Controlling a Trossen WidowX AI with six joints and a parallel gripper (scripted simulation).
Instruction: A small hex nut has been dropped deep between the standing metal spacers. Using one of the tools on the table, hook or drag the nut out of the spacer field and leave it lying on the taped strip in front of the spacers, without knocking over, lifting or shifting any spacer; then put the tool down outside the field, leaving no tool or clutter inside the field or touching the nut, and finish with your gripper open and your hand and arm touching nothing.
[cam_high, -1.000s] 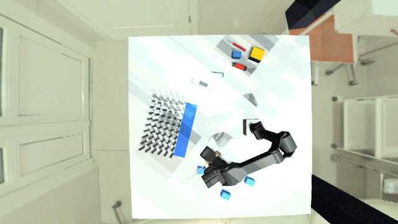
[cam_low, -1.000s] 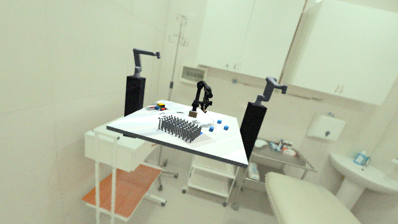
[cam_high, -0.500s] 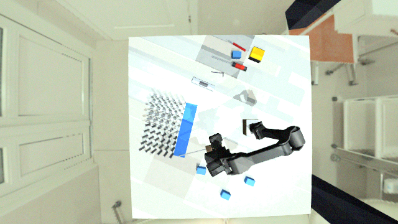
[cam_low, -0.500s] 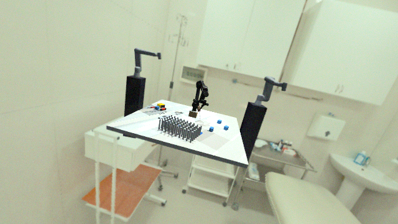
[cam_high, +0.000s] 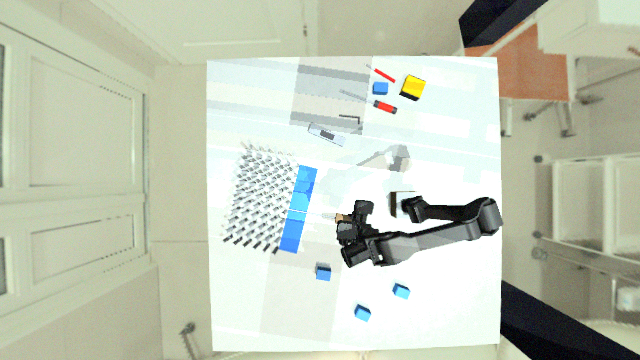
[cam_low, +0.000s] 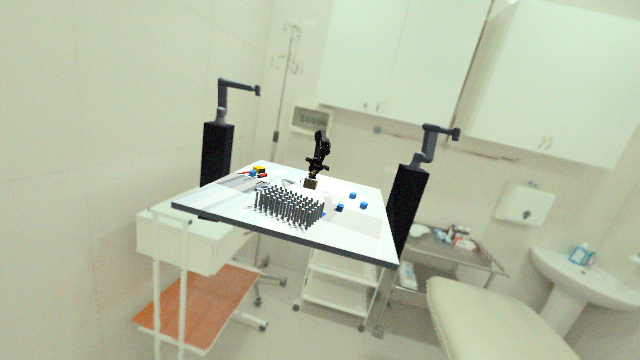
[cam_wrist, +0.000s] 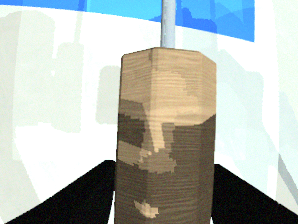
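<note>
The blue taped strip lies 190 mm ahead of my gripper tip, 40 mm to the right of it and 190 mm below it. Round my gripper tip: yellow block: 390 mm behind, 480 mm to the right, 170 mm below; hook tool: 100 mm ahead, 30 mm to the right; grey flat tool: 10 mm ahead, 340 mm to the right, 170 mm below.
</note>
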